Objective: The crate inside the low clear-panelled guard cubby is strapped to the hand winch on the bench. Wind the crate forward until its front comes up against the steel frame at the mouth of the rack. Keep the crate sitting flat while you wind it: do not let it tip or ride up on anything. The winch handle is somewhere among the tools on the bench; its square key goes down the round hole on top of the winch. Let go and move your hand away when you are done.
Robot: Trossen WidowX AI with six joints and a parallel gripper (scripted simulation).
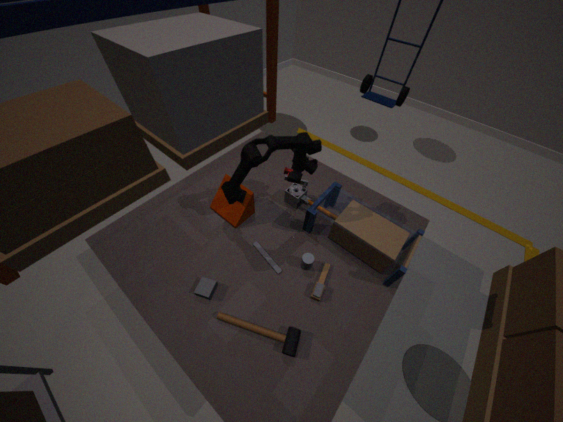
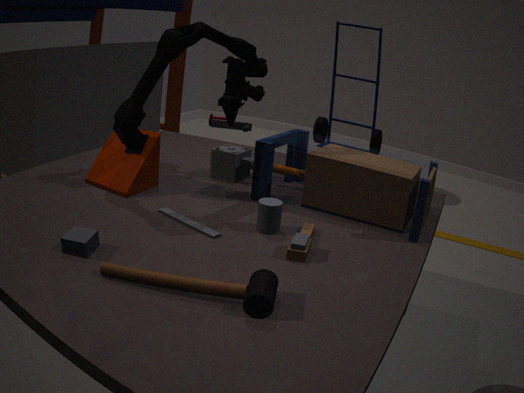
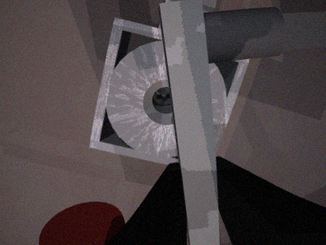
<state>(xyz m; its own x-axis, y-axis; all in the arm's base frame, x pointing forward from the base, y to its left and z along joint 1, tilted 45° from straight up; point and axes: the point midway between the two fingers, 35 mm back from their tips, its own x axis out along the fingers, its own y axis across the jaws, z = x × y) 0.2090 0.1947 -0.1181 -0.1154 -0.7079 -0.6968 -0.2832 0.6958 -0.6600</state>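
My gripper tip is now 60 mm past the red knob and 20 mm to the right of it. From my gripper tip the other things lie so: flat grey bar: 380 mm to the right, 160 mm below, 80 mm ahead; then grey winch: 130 mm below, 10 mm behind; then small wooden tool: 350 mm ahead, 340 mm to the right, 150 mm below.
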